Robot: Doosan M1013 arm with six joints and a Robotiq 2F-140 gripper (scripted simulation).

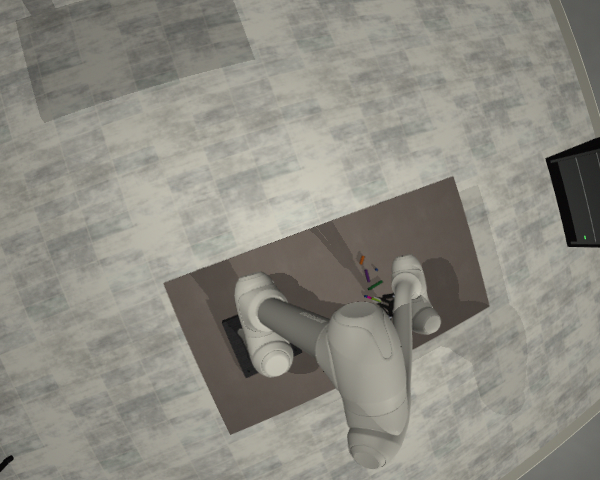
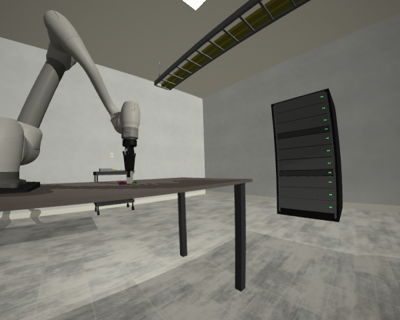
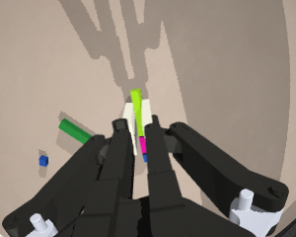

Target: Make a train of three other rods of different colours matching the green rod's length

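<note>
Now: hand 3 cm above the lime rod. The rest, counted from my hand: magenta rod: 3 cm below, 3 cm behind, 2 cm to the left; purple rod: 12 cm to the left, 3 cm below; green rod: 6 cm to the left, 3 cm below, 2 cm ahead.
</note>
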